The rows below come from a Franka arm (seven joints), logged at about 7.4 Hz.
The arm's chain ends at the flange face. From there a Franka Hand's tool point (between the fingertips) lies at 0.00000 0.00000 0.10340 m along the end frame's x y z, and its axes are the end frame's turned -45 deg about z.
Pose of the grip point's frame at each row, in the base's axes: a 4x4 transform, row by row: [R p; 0 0 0 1], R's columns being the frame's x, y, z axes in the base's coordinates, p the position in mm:
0.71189 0.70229 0.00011 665.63; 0.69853 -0.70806 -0.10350 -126.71; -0.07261 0.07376 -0.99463 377.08; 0 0 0 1
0.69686 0.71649 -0.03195 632.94; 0.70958 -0.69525 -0.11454 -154.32; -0.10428 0.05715 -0.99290 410.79; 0 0 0 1
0.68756 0.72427 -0.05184 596.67; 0.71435 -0.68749 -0.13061 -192.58; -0.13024 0.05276 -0.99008 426.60; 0 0 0 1
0.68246 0.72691 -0.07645 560.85; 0.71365 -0.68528 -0.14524 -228.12; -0.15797 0.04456 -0.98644 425.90; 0 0 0 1
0.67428 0.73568 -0.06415 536.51; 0.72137 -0.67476 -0.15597 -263.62; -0.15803 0.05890 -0.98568 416.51; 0 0 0 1
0.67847 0.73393 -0.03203 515.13; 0.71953 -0.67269 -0.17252 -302.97; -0.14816 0.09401 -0.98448 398.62; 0 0 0 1
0.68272 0.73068 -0.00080 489.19; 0.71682 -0.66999 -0.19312 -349.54; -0.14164 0.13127 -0.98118 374.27; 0 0 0 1
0.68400 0.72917 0.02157 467.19; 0.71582 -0.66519 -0.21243 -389.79; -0.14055 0.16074 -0.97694 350.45; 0 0 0 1
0.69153 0.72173 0.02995 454.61; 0.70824 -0.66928 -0.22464 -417.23; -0.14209 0.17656 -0.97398 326.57; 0 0 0 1
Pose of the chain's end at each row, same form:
0.99998 -0.00679 0.00011 665.62; -0.00674 -0.99461 -0.10350 -116.01; 0.00081 0.10350 -0.99463 479.92; 0 0 0 1
0.99939 0.01388 -0.03195 636.24; 0.01013 -0.99336 -0.11454 -142.48; -0.03333 0.11415 -0.99290 513.46; 0 0 0 1
0.99831 0.02596 -0.05184 602.03; 0.01899 -0.99125 -0.13061 -179.07; -0.05479 0.12940 -0.99008 528.97; 0 0 0 1
0.99658 0.03143 -0.07645 568.75; 0.02006 -0.98919 -0.14524 -213.10; -0.08019 0.14321 -0.98644 527.90; 0 0 0 1
0.99699 0.04342 -0.06415 543.14; 0.03296 -0.98721 -0.15597 -247.49; -0.07010 0.15339 -0.98568 518.43; 0 0 0 1
0.99872 0.03922 -0.03203 518.44; 0.03312 -0.98445 -0.17252 -285.13; -0.03829 0.17124 -0.98448 500.42; 0 0 0 1
0.99942 0.03391 -0.00080 489.27; 0.03311 -0.98062 -0.19312 -329.57; -0.00733 0.19298 -0.98118 475.72; 0 0 0 1
0.99926 0.03194 0.02157 464.96; 0.03580 -0.97652 -0.21243 -367.82; 0.01428 0.21304 -0.97694 451.47; 0 0 0 1
0.99933 0.02135 0.02995 451.51; 0.02755 -0.97405 -0.22464 -394.00; 0.02437 0.22532 -0.97398 427.28; 0 0 0 1

